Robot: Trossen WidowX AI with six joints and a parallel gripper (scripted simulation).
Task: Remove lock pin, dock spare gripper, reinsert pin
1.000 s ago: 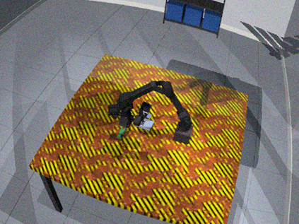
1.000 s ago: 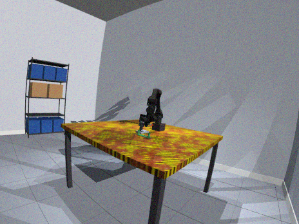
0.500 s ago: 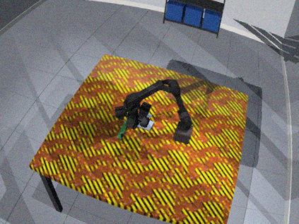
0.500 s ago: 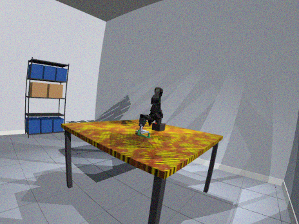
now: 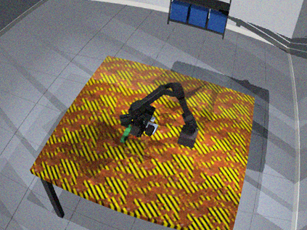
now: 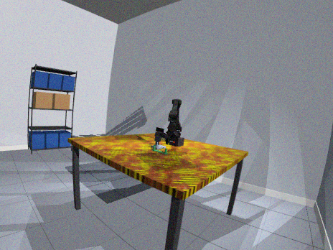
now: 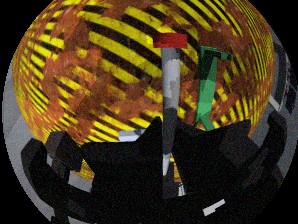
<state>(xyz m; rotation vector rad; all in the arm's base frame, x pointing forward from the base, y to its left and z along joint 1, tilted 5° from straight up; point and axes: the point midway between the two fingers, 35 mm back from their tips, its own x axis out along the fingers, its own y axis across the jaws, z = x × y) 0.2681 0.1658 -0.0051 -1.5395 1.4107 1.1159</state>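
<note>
My gripper tip is 110 mm to the left of the grey mount and 10 mm above it. The rest, counted from my gripper tip: green cradle: 80 mm ahead, 30 mm below, 20 mm to the left; spare gripper: 110 mm to the right, 70 mm above.
</note>
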